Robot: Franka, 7 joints.
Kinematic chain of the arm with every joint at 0, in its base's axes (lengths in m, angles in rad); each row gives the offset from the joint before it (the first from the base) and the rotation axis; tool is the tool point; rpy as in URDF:
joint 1: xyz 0 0 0.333 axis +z
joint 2: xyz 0 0 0 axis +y
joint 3: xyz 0 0 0.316 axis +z
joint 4: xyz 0.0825 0 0 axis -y
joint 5: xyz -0.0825 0 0.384 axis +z
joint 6: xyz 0 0 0 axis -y
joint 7: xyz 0.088 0 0 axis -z
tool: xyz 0 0 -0.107 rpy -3.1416 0 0
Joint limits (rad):
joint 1: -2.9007..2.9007
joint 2: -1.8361..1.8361
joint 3: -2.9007..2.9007
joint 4: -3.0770..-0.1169
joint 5: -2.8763..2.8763
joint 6: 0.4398..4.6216
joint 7: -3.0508..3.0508
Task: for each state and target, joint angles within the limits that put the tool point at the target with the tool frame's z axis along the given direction. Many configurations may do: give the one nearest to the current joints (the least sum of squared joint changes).
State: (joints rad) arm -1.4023 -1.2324 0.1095 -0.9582 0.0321 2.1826 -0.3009
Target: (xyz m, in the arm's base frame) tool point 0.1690 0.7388 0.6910 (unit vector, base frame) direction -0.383 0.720 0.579
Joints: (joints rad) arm -2.1108 -1.5234 -0.7154 -0.8884 -0.6601 2.8758 -0.3009
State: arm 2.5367 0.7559 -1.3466 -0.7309 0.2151 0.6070 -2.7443
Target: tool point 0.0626 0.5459 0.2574 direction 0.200 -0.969 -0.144
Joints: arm 2.3412 1.1777 -1.1438 -1.4871 0.0644 0.8917 -2.7443
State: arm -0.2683 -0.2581 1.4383 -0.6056 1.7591 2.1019 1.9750
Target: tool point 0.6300 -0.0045 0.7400 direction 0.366 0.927 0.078
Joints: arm -0.8421 0.2329 0.8532 -1.3625 1.4593 1.9377 1.9750
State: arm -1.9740 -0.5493 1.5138 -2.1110 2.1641 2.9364 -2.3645
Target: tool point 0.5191 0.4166 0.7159 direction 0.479 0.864 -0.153
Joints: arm -1.4348 -0.5896 1.6765 -1.3599 1.8119 2.3713 -2.3645
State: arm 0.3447 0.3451 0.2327 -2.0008 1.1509 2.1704 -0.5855
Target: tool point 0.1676 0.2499 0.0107 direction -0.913 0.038 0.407
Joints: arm 0.3681 1.0329 0.2435 -2.1771 0.5942 1.3102 -0.5855
